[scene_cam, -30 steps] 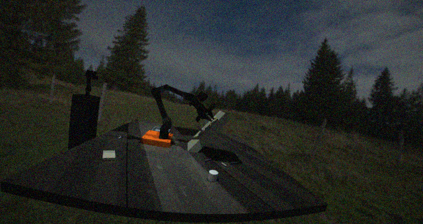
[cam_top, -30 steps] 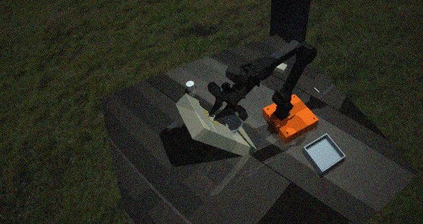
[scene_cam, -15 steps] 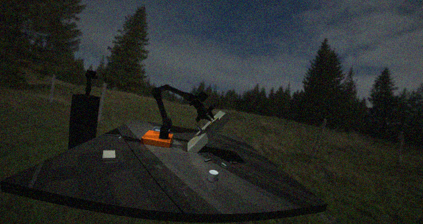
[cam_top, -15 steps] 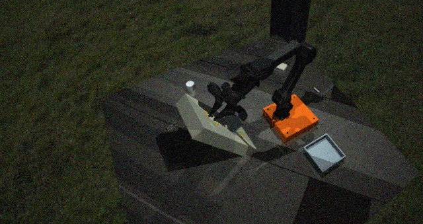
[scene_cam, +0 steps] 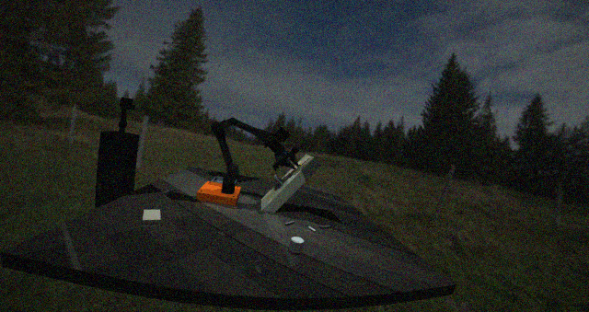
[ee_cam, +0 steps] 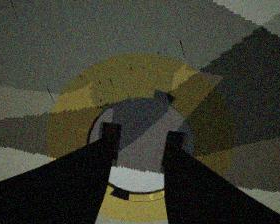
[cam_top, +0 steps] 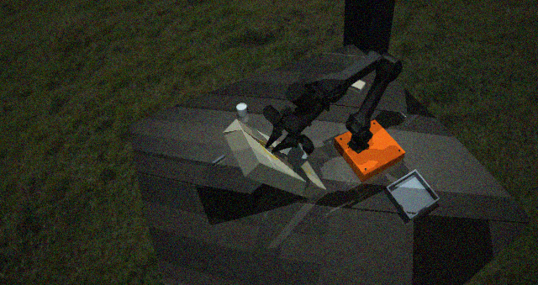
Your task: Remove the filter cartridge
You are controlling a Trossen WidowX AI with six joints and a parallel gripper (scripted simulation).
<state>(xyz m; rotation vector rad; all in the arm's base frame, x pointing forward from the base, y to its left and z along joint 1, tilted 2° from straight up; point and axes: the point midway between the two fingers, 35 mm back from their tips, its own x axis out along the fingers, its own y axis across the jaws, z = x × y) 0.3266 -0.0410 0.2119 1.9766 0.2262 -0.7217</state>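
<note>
My gripper tip is 1 cm short of the round filter cartridge and 1 cm above it. Also, from my gripper tip: service panel (8 cm below, 3 cm behind); grey tray (38 cm behind, 34 cm to the left, 23 cm below).
</note>
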